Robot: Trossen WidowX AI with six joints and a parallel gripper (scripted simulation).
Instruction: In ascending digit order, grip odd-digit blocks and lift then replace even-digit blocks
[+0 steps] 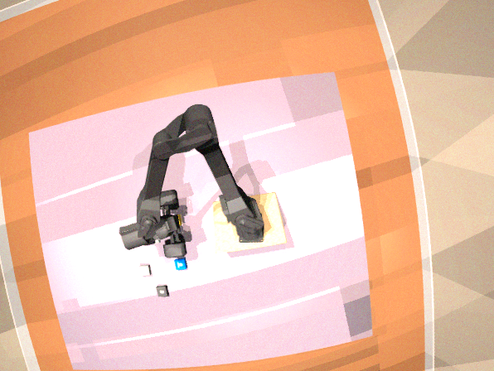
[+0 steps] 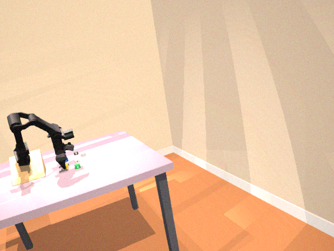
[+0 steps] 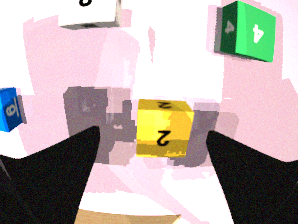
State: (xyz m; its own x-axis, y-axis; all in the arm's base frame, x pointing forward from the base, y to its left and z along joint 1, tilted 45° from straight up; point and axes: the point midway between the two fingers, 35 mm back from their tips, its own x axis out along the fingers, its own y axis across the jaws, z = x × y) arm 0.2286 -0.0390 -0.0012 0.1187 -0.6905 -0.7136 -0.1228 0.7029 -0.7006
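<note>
Right now my gripper tip is 6 cm short of the black block and 22 cm to the right of it. From my gripper tip the other things lie so: green block: 8 cm ahead, 5 cm to the right; yellow block: 1 cm ahead; white block: 8 cm ahead, 5 cm to the left.
</note>
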